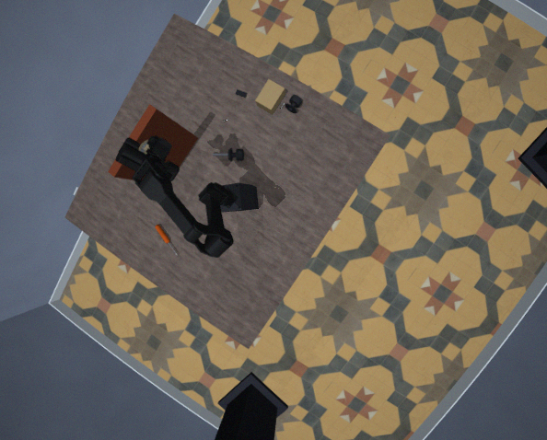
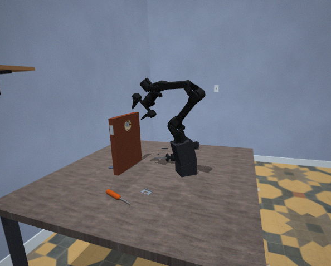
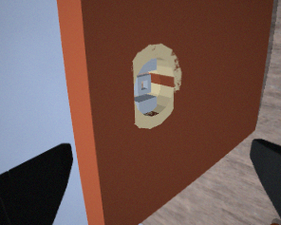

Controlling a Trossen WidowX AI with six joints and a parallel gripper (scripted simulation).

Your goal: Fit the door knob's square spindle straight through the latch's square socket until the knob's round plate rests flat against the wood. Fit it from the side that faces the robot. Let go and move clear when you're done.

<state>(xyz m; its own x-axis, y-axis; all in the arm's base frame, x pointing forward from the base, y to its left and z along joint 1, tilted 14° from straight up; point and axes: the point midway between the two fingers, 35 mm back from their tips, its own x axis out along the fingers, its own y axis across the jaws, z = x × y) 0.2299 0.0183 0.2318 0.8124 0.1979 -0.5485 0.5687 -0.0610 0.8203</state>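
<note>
My hand is 120 mm short of the grey latch, 100 mm above it and 10 mm to the right of it. From my hand the other things lie so: small metal plate 400 mm below, 240 mm to the left, 200 mm behind; orange screwdriver 390 mm below, 370 mm to the left, 120 mm behind; white latch plate 160 mm to the left, 100 mm below, 100 mm ahead.
</note>
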